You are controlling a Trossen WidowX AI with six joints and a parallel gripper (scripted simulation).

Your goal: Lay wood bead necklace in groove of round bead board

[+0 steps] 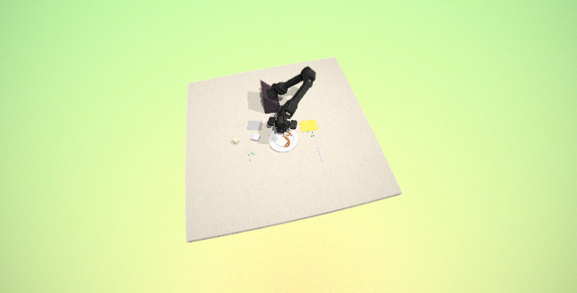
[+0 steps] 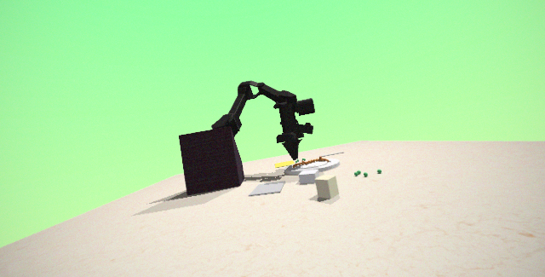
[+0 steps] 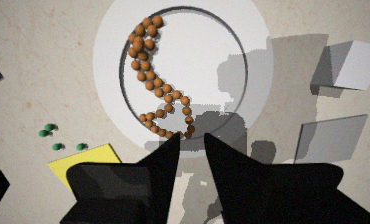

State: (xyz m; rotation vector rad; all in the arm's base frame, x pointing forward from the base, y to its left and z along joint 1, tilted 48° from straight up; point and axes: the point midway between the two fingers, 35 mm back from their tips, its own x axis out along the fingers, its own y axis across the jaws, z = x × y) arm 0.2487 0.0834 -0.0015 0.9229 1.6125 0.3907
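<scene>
My gripper tip is now 50 mm short of the round white bead board, 30 mm above it and 10 mm to the left of it. Round my gripper tip: thin white strip 210 mm to the left, 200 mm ahead, 40 mm below; then yellow card 180 mm to the left, 40 mm below, 40 mm behind; then grey flat plate 190 mm to the right, 110 mm behind, 40 mm below.
</scene>
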